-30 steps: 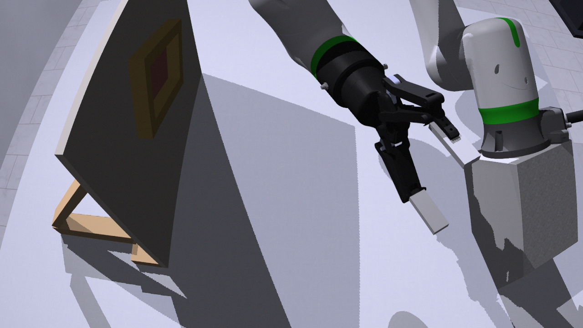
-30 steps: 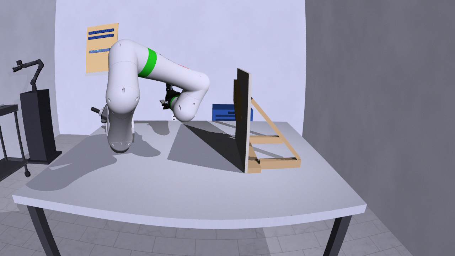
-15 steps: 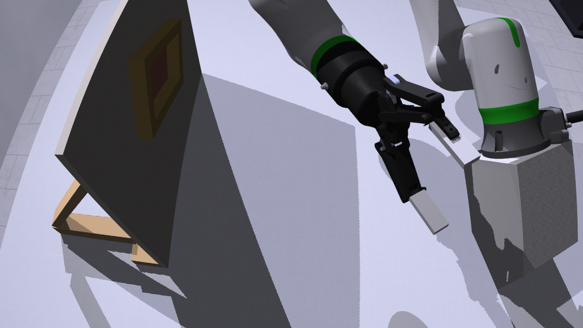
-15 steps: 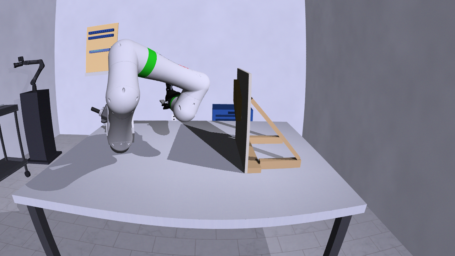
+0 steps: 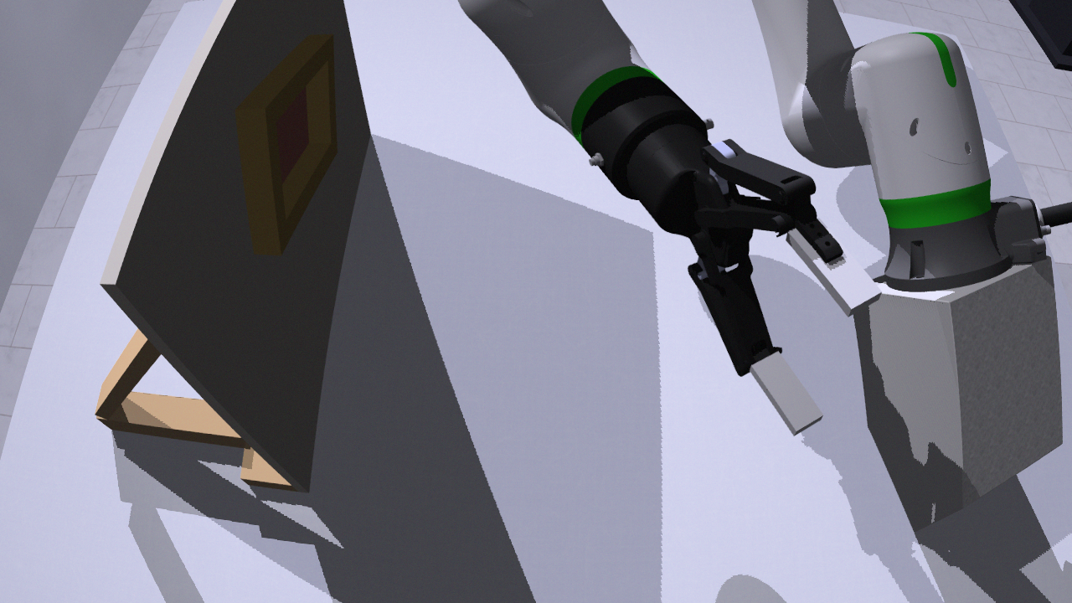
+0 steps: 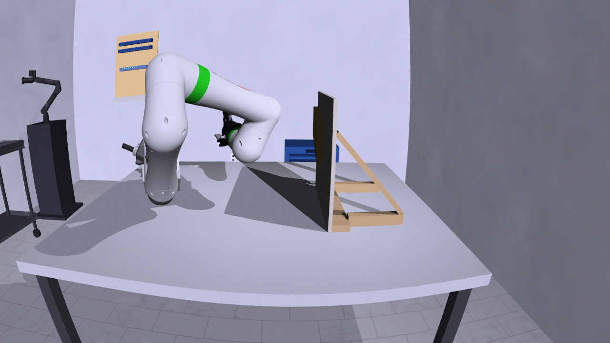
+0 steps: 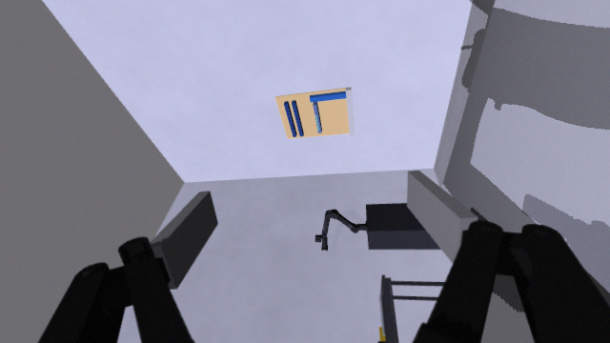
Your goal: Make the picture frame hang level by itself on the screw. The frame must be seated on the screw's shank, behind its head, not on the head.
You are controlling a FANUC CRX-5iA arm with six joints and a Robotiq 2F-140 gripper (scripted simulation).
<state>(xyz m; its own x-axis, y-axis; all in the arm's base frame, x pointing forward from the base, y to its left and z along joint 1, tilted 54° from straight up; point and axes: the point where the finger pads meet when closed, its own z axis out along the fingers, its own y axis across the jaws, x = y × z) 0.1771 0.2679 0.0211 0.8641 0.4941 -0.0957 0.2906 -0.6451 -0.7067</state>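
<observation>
Now: the picture frame 390 mm ahead of my hand, 240 mm to the right of it and 30 mm below it. Round my hand: dark wall board: 410 mm ahead, 240 mm to the right, 90 mm below.
</observation>
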